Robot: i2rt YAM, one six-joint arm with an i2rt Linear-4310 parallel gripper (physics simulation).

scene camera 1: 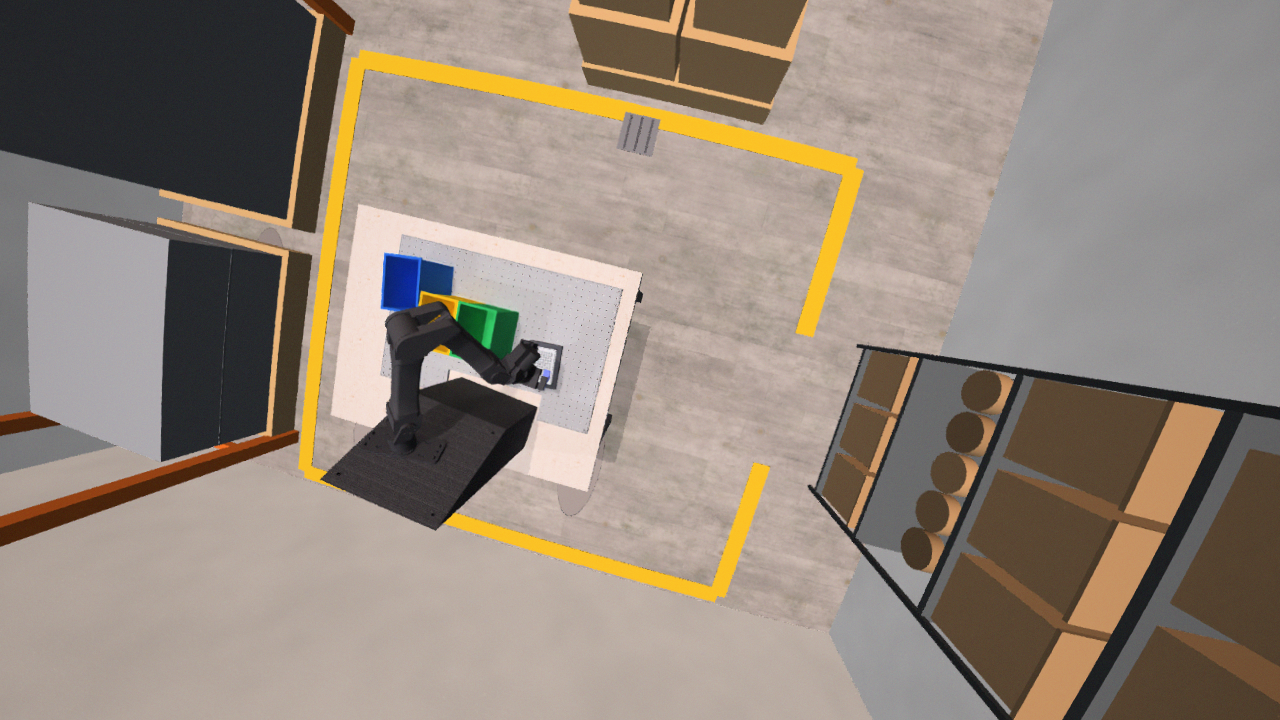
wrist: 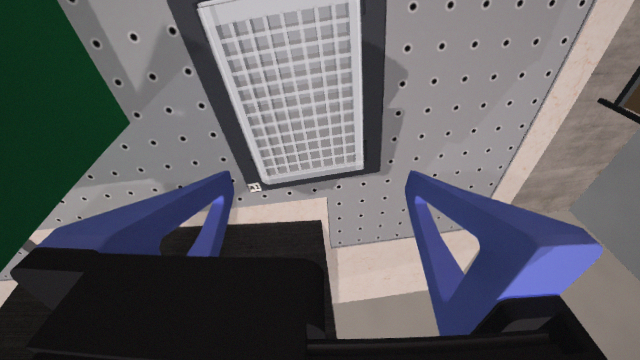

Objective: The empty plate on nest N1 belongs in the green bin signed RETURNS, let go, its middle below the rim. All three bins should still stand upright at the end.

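Places are measured from the arm's base along level axes (x ahead, y left, z up), in millimetres.
Pixels of known places: gripper, fingertip midpoint: (scene camera 1: 536,373) (wrist: 319,180); arm's base, origin of the base link: (scene camera 1: 404,446).
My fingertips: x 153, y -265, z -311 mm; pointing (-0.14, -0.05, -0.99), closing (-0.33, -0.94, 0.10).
Observation:
Ahead of a thing's pixels: the offset from my fingertips to its top centre.
The empty plate @(dx +19, dy +2, dz -52 mm) (scene camera 1: 550,358) (wrist: 300,95), pale with a grid of square wells, lies flat in a dark nest frame @(dx +19, dy +2, dz -63 mm) (scene camera 1: 559,365) (wrist: 372,100) on the perforated board. A small A1 label sits at the frame's near left corner in the wrist view. My gripper (scene camera 1: 542,376) (wrist: 319,180) is open, its blue fingers wide apart and empty. It hangs above the near end of the nest, the plate ahead of the fingertips in the wrist view. The green bin @(dx +144, dy +165, dz +102 mm) (scene camera 1: 487,327) (wrist: 50,110) stands upright left of the nest; its sign is not readable.
A yellow bin @(dx +177, dy +291, dz +102 mm) (scene camera 1: 437,297), partly hidden by the arm, stands beside the green bin. A blue bin @(dx +306, dy +401, dz +102 mm) (scene camera 1: 401,281) stands upright at the board's far left. The dark arm base (scene camera 1: 402,479) is at the table's near edge. Shelving with boxes (scene camera 1: 1074,528) stands far right.

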